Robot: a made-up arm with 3 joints.
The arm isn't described. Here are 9 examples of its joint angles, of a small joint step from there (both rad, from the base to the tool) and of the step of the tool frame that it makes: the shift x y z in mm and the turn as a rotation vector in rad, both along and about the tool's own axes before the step.
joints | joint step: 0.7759 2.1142 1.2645 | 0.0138 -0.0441 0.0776
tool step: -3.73 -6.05 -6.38 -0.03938 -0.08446 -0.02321
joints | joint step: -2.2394 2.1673 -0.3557 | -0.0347 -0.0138 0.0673
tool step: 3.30 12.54 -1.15 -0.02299 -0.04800 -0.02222
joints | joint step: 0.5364 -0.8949 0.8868 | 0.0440 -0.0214 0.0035
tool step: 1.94 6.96 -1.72 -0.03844 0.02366 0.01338
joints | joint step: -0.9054 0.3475 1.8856 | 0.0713 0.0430 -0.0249
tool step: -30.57 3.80 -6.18 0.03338 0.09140 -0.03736
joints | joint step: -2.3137 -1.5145 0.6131 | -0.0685 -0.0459 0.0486
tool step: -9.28 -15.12 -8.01 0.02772 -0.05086 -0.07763
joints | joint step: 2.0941 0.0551 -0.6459 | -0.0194 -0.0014 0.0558
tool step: -6.71 0.55 -14.61 -0.00005 -0.07517 -0.00175
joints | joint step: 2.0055 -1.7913 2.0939 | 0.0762 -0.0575 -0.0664
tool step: 13.63 3.75 20.17 -0.01596 0.04755 0.09222
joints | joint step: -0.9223 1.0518 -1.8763 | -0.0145 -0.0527 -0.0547
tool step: -1.40 -1.57 -4.27 0.05386 0.04716 0.00550
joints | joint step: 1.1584 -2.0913 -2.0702 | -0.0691 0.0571 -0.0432
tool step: -4.53 -20.07 37.58 -0.07984 0.07582 0.02443
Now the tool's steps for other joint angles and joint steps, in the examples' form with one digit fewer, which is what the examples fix.
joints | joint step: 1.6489 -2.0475 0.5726 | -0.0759 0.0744 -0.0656
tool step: 15.9 -19.5 -3.1 0.0972 0.0978 0.0285
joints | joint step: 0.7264 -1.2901 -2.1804 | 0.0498 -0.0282 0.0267
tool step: -0.7 19.6 -3.0 0.0503 -0.0136 -0.0239
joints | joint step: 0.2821 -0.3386 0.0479 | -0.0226 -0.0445 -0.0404
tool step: -15.8 0.6 7.7 0.0067 0.0192 -0.0447
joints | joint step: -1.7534 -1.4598 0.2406 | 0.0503 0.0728 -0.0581
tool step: 14.5 11.8 10.5 -0.0334 0.0655 0.0816
